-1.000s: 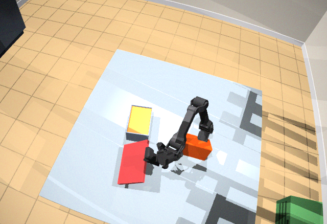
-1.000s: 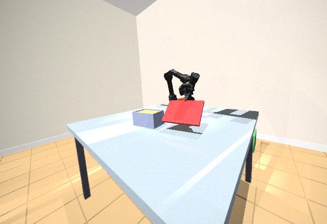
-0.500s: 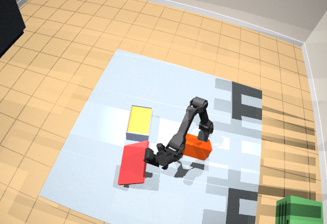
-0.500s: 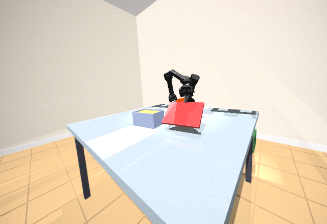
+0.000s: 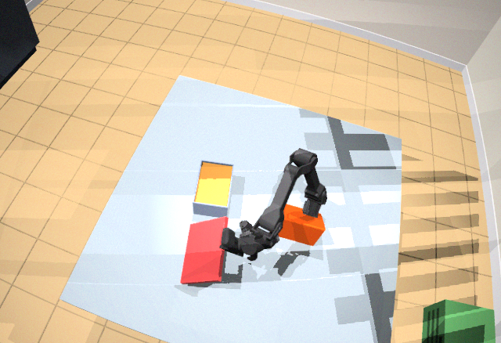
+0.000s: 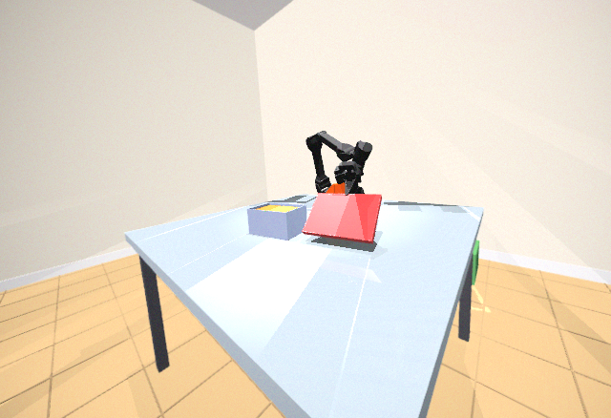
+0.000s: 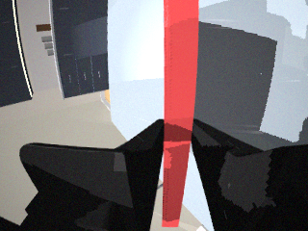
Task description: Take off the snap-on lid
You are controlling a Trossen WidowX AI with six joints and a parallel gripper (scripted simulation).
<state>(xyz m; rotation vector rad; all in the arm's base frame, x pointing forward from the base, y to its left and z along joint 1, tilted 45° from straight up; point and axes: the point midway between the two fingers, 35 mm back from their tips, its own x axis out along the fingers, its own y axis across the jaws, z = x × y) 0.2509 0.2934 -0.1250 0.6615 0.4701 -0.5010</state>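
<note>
Right now the red lid is 6 cm ahead of my gripper tip, 5 cm below it and 2 cm to the left of it. Also, from my gripper tip: grey-blue storage box (27 cm to the right, 14 cm ahead, 10 cm below).
</note>
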